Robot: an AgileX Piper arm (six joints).
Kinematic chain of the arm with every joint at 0, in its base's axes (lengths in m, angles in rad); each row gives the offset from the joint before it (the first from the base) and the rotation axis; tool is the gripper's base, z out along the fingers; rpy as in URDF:
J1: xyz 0 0 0.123 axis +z
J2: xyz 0 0 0 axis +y
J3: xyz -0.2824 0 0.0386 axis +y
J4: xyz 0.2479 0 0.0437 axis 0.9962 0 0.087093
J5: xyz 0 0 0 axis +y
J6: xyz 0.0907 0 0.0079 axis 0.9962 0 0.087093
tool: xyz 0 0 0 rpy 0 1.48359 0
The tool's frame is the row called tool.
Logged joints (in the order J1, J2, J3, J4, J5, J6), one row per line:
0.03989, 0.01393, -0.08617, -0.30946, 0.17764, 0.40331
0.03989, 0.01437, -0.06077, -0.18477, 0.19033, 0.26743
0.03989, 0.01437, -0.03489, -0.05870, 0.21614, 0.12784
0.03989, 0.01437, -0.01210, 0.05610, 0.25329, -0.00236
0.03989, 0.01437, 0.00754, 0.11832, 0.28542, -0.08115
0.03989, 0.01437, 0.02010, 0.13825, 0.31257, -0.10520
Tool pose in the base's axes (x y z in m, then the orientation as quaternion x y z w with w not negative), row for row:
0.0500, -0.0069, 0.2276, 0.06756, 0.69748, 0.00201, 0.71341
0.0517, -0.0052, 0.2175, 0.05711, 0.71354, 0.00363, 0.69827
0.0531, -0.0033, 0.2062, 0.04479, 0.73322, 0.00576, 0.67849
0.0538, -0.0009, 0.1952, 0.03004, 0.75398, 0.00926, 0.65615
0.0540, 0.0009, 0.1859, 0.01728, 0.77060, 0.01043, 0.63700
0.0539, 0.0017, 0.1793, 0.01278, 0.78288, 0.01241, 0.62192
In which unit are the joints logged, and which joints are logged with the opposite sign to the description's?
The joints are logged in radians. Opposite sign: J1, J2.
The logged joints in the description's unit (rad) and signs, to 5 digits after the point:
-0.03989, -0.01393, -0.08617, -0.30946, 0.17764, 0.40331
-0.03989, -0.01437, -0.06077, -0.18477, 0.19033, 0.26743
-0.03989, -0.01437, -0.03489, -0.05870, 0.21614, 0.12784
-0.03989, -0.01437, -0.01210, 0.05610, 0.25329, -0.00236
-0.03989, -0.01437, 0.00754, 0.11832, 0.28542, -0.08115
-0.03989, -0.01437, 0.02010, 0.13825, 0.31257, -0.10520

